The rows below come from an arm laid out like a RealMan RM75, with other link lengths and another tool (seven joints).
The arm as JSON. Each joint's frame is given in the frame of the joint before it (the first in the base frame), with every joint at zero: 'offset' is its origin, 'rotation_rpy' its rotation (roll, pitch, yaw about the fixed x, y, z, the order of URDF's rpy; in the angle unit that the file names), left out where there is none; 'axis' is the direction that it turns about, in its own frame. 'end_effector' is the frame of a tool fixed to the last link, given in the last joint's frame.
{
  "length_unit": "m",
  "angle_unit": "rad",
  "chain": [
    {
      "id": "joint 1",
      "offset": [
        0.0,
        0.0,
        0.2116
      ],
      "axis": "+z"
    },
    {
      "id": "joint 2",
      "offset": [
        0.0,
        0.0,
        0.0
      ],
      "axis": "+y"
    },
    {
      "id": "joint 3",
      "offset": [
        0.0,
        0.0,
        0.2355
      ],
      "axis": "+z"
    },
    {
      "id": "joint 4",
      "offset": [
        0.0,
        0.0,
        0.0
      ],
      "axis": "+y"
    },
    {
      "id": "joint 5",
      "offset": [
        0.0,
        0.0,
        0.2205
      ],
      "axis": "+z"
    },
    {
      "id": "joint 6",
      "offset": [
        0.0,
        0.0,
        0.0
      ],
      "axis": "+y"
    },
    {
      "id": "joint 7",
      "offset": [
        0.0,
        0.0,
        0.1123
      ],
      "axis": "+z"
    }
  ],
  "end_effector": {
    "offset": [
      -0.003,
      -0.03,
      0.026
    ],
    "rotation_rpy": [
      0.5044,
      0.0,
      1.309
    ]
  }
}
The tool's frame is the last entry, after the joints.
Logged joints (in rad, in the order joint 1, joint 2, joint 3, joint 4, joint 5, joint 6, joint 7), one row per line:
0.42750, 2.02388, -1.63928, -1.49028, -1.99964, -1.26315, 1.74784
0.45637, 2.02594, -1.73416, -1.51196, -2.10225, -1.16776, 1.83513
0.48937, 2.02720, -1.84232, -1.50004, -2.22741, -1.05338, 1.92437
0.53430, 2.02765, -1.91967, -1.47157, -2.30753, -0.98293, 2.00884
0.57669, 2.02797, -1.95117, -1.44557, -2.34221, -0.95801, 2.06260
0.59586, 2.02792, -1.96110, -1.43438, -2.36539, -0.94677, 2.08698
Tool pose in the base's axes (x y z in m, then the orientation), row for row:
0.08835, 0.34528, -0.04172, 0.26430, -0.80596, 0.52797, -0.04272
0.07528, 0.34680, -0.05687, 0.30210, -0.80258, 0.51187, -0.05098
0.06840, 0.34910, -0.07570, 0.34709, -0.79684, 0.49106, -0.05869
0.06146, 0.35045, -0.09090, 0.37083, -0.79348, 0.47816, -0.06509
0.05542, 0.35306, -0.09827, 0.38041, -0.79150, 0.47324, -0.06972
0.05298, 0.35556, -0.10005, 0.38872, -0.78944, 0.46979, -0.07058
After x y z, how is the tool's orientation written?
As a quaternion, w x y z.
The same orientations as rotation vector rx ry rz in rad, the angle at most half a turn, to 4 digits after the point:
-2.1783, 1.4270, -0.1155
-2.1282, 1.3573, -0.1352
-2.0669, 1.2738, -0.1522
-2.0350, 1.2263, -0.1669
-2.0207, 1.2082, -0.1780
-2.0076, 1.1947, -0.1795

